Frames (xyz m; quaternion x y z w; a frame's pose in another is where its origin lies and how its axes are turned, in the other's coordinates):
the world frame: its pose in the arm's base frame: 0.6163 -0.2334 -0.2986 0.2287 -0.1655 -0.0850 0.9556
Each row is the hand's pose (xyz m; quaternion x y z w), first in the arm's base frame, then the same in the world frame.
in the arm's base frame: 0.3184 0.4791 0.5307 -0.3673 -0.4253 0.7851 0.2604
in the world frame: -0.2169 0.9876 0.5116 -0.2445 -0.2150 0.9304 0.1685
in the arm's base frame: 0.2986 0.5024 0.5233 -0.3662 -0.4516 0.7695 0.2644
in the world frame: -0.2429 1.0030 0.5029 -0.2446 -0.2429 0.9216 0.1782
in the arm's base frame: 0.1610 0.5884 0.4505 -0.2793 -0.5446 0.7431 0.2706
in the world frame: -0.4117 1.0329 0.4554 -0.1595 -0.3294 0.9038 0.2217
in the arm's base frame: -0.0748 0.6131 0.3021 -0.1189 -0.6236 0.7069 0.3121
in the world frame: -0.6782 0.9652 0.4043 -0.0150 -0.3927 0.8642 0.3141
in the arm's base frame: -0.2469 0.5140 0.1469 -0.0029 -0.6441 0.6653 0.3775
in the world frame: -0.8578 0.7908 0.3754 0.0757 -0.4011 0.8156 0.4101
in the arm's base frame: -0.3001 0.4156 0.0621 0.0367 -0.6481 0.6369 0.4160
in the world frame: -0.9075 0.6600 0.3633 0.1004 -0.4017 0.7861 0.4590
